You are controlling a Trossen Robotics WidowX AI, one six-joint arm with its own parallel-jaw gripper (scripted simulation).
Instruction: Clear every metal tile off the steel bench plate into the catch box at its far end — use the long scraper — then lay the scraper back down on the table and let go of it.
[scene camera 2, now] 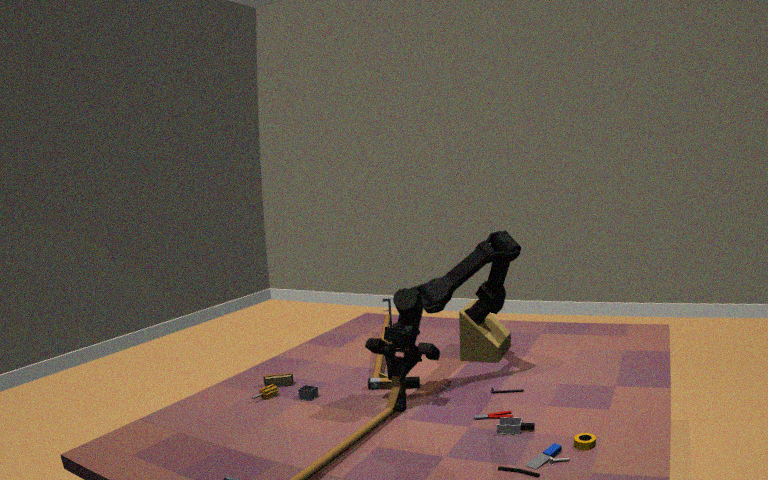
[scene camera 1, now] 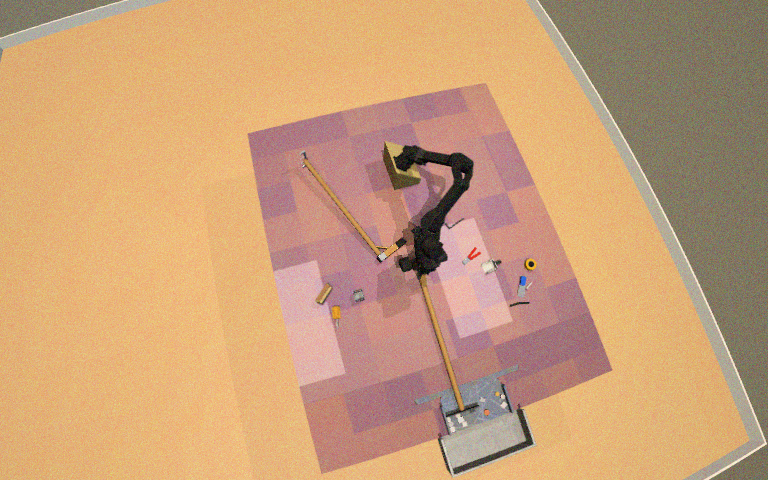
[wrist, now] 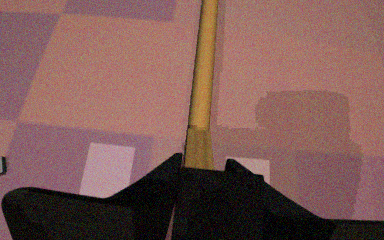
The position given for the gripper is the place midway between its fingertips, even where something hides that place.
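The gripper [scene camera 2: 394, 380] [wrist: 203, 162] is visible both in scene camera 2 and in the wrist view.
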